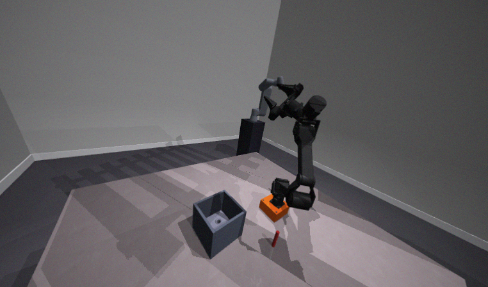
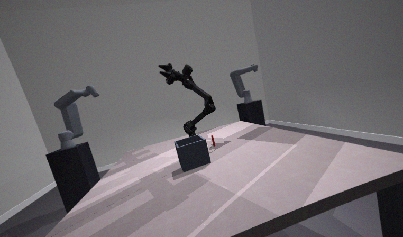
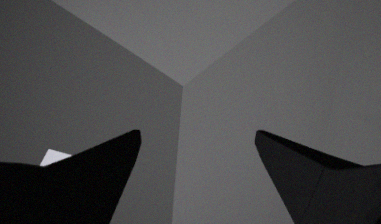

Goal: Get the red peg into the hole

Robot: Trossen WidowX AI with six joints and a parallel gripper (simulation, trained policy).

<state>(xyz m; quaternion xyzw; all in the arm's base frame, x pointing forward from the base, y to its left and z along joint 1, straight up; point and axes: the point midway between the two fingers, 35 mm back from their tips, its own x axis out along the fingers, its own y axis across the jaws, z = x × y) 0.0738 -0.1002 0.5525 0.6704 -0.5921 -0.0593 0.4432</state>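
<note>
My gripper tip is 80 mm short of the red peg, 240 mm to the right of it and 580 mm above it.
</note>
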